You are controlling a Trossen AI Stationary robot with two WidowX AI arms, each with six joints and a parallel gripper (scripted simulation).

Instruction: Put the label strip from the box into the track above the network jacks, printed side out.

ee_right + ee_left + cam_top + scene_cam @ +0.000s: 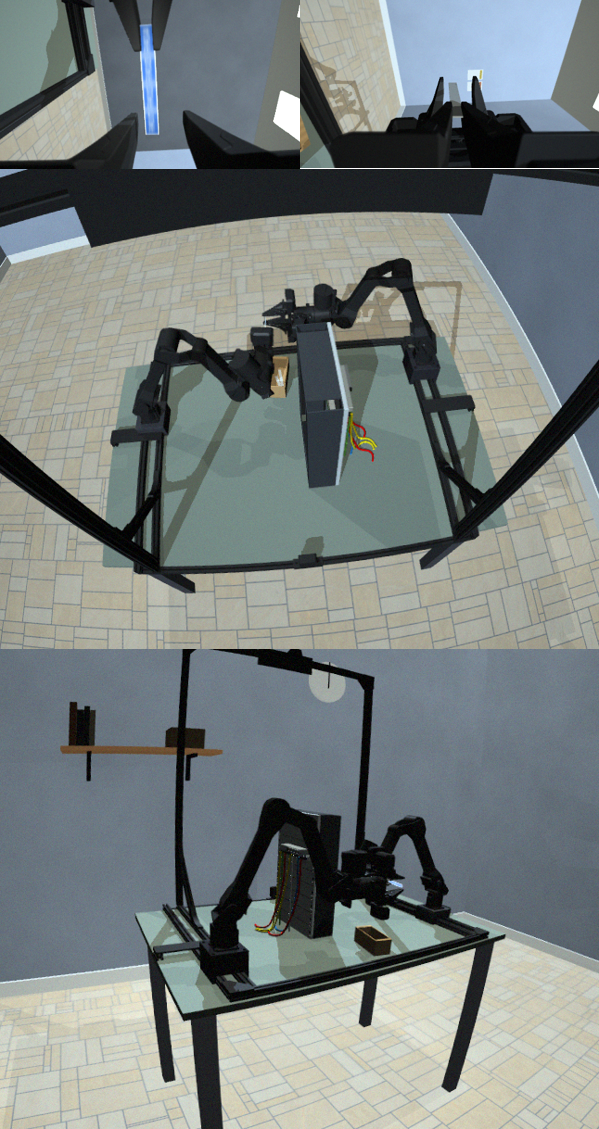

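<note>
My right gripper is now 30 mm to the right of the blue-white label strip, 20 mm past it and 10 mm above it. From my right hand the other things lie so: box: 210 mm below, 70 mm behind, 10 mm to the left.
Right now my left hand is 5 cm short of the blue-white label strip and 1 cm to the left of it. Round my left hand: box 3 cm to the right, 20 cm below.
</note>
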